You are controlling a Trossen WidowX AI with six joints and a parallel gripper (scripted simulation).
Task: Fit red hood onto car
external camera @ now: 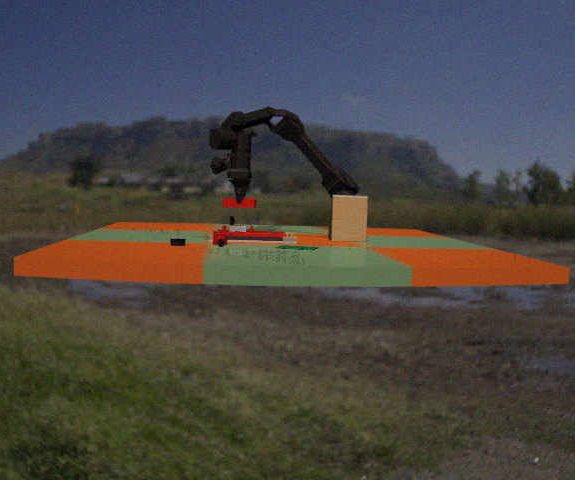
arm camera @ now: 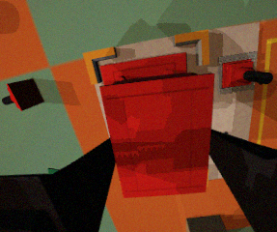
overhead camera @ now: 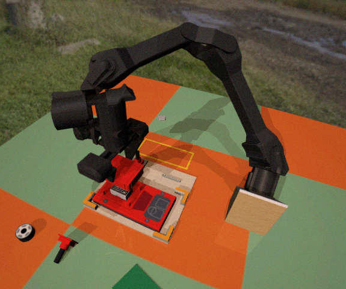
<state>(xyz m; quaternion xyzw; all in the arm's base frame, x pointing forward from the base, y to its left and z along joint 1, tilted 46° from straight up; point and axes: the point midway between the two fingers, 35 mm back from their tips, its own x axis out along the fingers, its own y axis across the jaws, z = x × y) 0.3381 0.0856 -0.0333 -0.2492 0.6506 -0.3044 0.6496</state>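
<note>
My gripper tip is now 80 mm above the grey engine block and 10 mm to the right of it. Round my gripper tip: white wheel 200 mm to the left, 160 mm ahead, 100 mm below; red hood right at my gripper tip.
</note>
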